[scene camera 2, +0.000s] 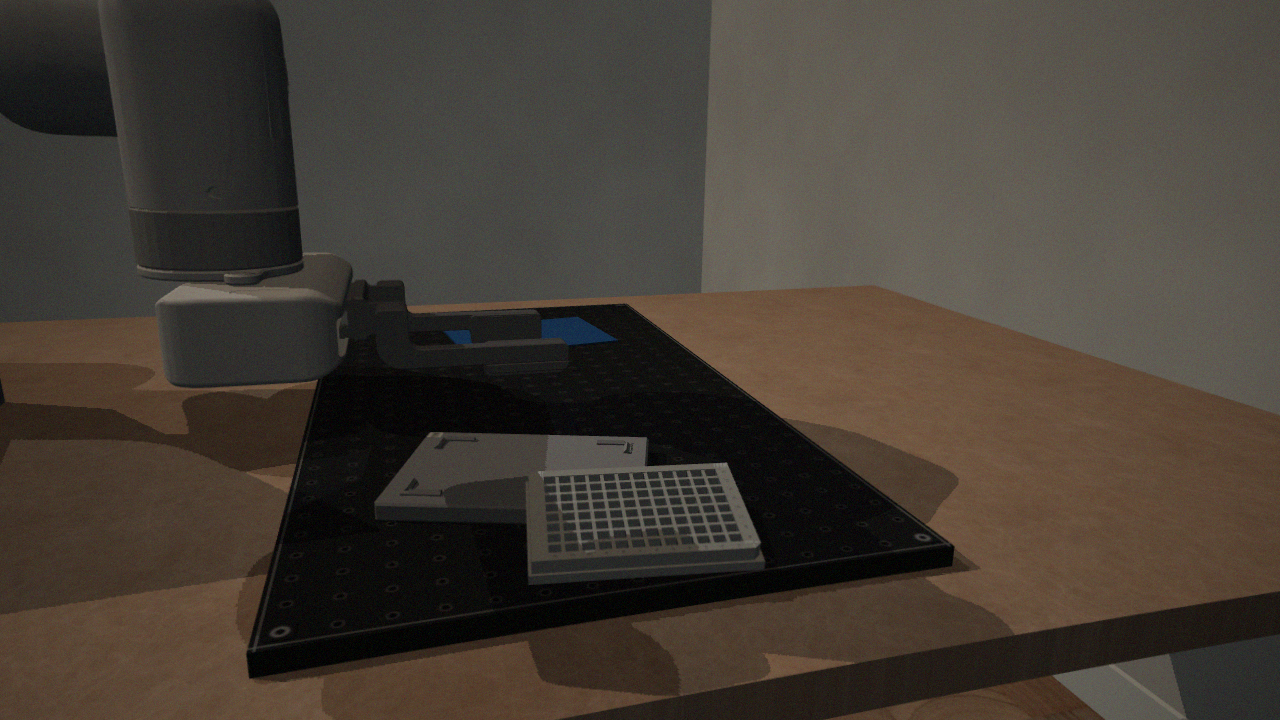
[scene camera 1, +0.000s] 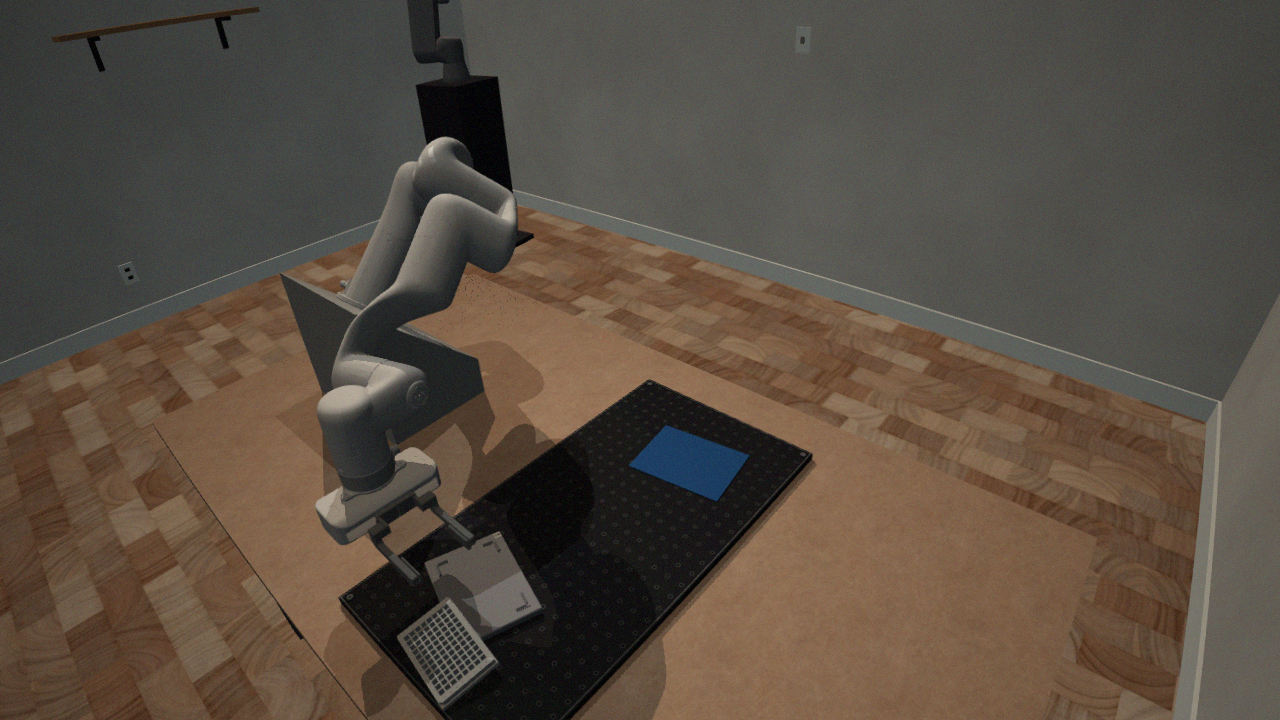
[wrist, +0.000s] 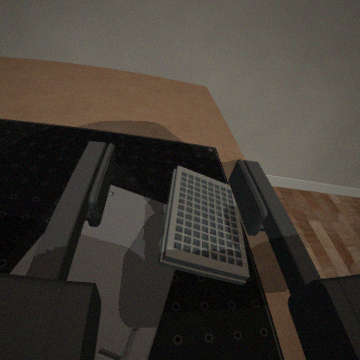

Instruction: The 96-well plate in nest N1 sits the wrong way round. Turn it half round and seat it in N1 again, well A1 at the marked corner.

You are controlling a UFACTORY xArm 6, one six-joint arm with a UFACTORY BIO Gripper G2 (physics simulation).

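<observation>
The pale 96-well plate [scene camera 1: 445, 651] [scene camera 2: 644, 514] [wrist: 207, 222] lies wells up near the board's end, outside the nest's corner brackets. Its edge overlaps the nest's edge in the views; whether they touch is unclear. The grey nest [scene camera 1: 508, 598] [scene camera 2: 577, 454] [wrist: 127, 210] is unoccupied between its brackets and partly in shadow. Its A1 mark cannot be made out, nor can the plate's. My gripper [scene camera 1: 442, 557] [scene camera 2: 553, 340] [wrist: 172, 155] is shut to its narrowest, with a wide empty gap between its near-level fingers. It hangs above the board, back from the plate.
The black perforated board [scene camera 1: 617, 573] [scene camera 2: 716, 429] [wrist: 45, 145] carries the nest and the plate. A blue rectangle [scene camera 1: 689, 461] [scene camera 2: 581, 331] lies towards its far end. The brown table top [scene camera 1: 850, 573] [scene camera 2: 1029, 429] surrounds the board. A grey upright panel [scene camera 1: 438, 376] stands by the arm's base.
</observation>
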